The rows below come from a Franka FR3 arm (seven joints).
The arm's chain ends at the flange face. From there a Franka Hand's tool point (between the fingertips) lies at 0.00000 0.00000 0.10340 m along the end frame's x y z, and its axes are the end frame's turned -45 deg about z.
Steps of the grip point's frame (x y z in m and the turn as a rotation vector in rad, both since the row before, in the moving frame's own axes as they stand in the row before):
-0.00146, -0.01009, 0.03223, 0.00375, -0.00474, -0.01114
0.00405, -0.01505, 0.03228, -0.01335, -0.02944, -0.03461
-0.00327, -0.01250, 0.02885, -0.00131, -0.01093, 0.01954
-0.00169, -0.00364, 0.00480, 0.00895, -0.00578, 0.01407
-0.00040, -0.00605, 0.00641, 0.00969, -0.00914, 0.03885
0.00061, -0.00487, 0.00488, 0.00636, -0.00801, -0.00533
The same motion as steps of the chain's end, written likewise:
-0.00755, -0.00618, 0.03223, -0.00070, -0.00600, -0.01114
-0.00666, -0.01665, 0.03233, -0.03026, -0.01138, -0.03461
-0.01044, -0.00741, 0.02886, -0.00865, -0.00680, 0.01954
-0.00269, -0.00114, 0.00481, 0.00224, -0.01042, 0.01407
-0.00319, -0.00393, 0.00642, 0.00039, -0.01331, 0.03885
-0.00196, -0.00400, 0.00489, -0.00117, -0.01016, -0.00533

